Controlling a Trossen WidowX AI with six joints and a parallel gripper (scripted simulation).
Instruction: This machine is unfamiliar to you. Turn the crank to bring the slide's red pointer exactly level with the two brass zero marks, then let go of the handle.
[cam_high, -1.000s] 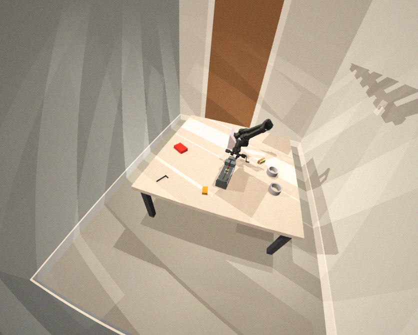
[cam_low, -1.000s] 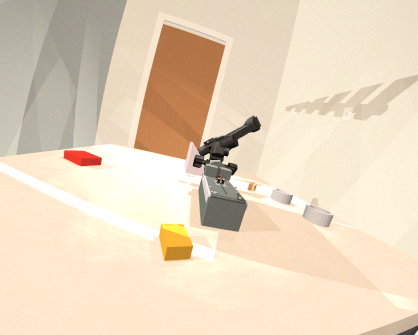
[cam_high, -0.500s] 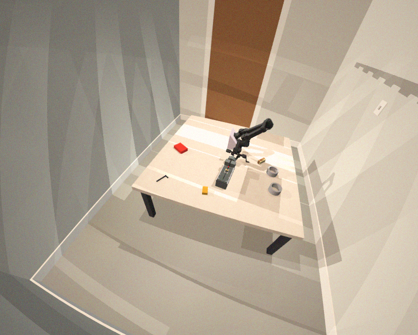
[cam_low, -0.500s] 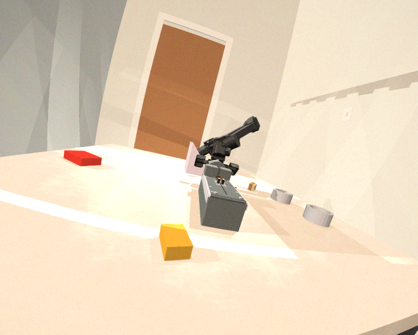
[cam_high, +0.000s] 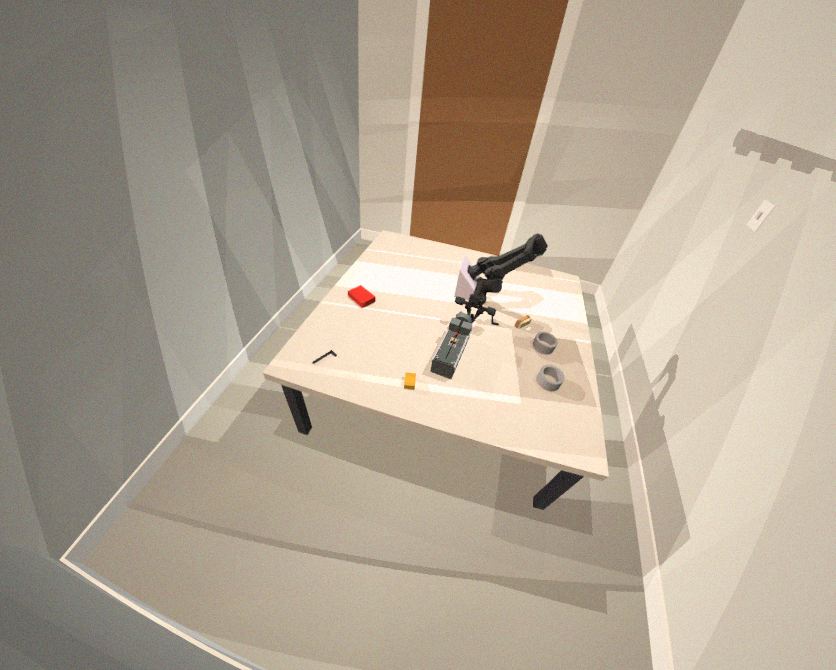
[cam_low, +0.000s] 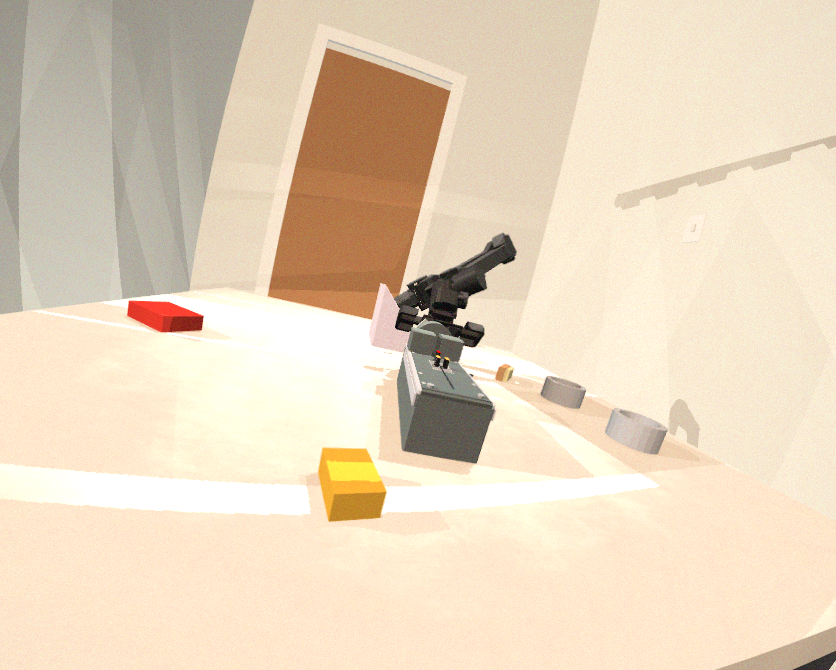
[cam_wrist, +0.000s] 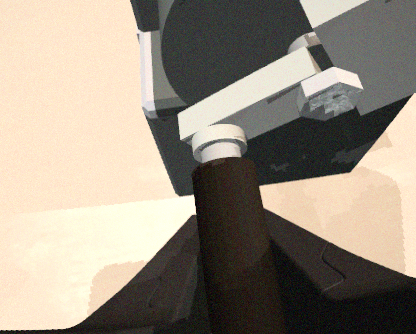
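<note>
Now: gripper tip 12 cm short of the red pointer, 4 cm to the left of it and 3 cm below it. Round my gripper tip: dark brown crank handle: 2 cm behind, 2 cm above; yellow block: 36 cm ahead, 17 cm to the right, 4 cm below; tan block: 15 cm behind, 26 cm to the left, 3 cm below.
</note>
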